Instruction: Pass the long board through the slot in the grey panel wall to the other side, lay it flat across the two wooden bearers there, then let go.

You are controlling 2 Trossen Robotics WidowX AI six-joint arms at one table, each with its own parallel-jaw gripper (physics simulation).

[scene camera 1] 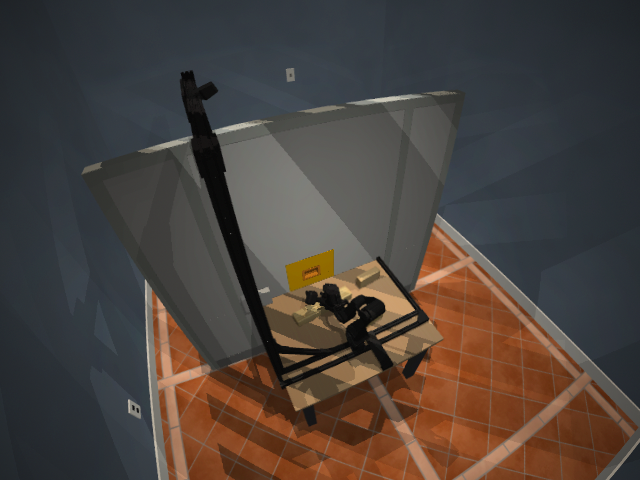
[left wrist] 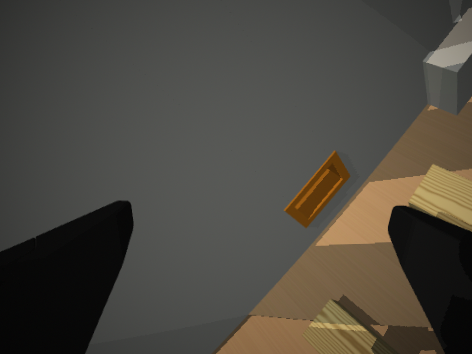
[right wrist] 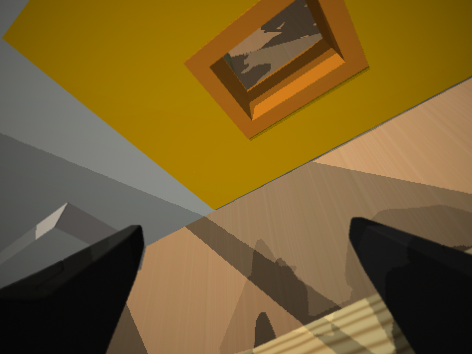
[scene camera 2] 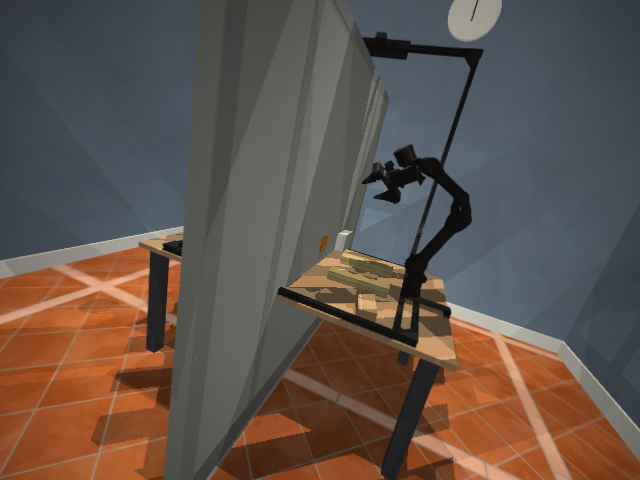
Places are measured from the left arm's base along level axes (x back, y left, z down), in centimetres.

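Where they show: left gripper, between the fingertips: (left wrist: 263, 216) (scene camera 2: 368, 190); right gripper, between the fingertips: (right wrist: 248, 231); left arm's base, origin of its link: (scene camera 2: 410, 291); right arm's base, origin of its link: (scene camera 1: 357, 345).
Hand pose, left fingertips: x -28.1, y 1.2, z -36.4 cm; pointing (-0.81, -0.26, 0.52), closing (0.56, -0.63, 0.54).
Observation:
Things, the pixels of their centre, and the offset from my left fingertips. "*": a spot on its surface instead.
- pale striped board, middle of its body: (scene camera 1: 322, 305) dx -36.9, dy -6.3, dz +36.4 cm
- yellow plate, a spot on its surface: (right wrist: 150, 125) * dx -20.3, dy -15.2, dz +27.3 cm
- wooden block, middle of its body: (scene camera 1: 368, 277) dx -31.6, dy +22.5, dz +35.2 cm
- light grey block, a spot on its surface: (left wrist: 441, 85) (scene camera 2: 340, 241) * dx -12.6, dy -28.3, dz +32.3 cm
The grey panel wall (scene camera 1: 310, 191) (scene camera 2: 258, 206) (left wrist: 175, 125) (right wrist: 45, 115) has an orange-rimmed slot (scene camera 1: 303, 274) (scene camera 2: 324, 242) (left wrist: 300, 216) (right wrist: 300, 99). A pale striped board (scene camera 1: 305, 315) (right wrist: 367, 325) lies on the right arm's table, partly hidden by the arm. My right gripper (scene camera 1: 317, 298) (right wrist: 248, 231) is open and empty, low over the table before the slot. On the other side, two long wooden bearers (scene camera 2: 358, 280) (scene camera 2: 368, 264) lie side by side; their ends (left wrist: 345, 330) (left wrist: 445, 192) show in the left wrist view. My left gripper (scene camera 2: 369, 189) (left wrist: 263, 216) is open and empty, high above them.
A yellow plate (scene camera 1: 297, 269) (right wrist: 150, 125) surrounds the slot. A wooden block (scene camera 1: 368, 277) lies near the wall. Another block (scene camera 2: 367, 304) lies before the bearers. A light grey block (scene camera 2: 343, 240) (left wrist: 441, 85) stands by the wall. A tall black post (scene camera 1: 232, 237) rises beside the right arm.

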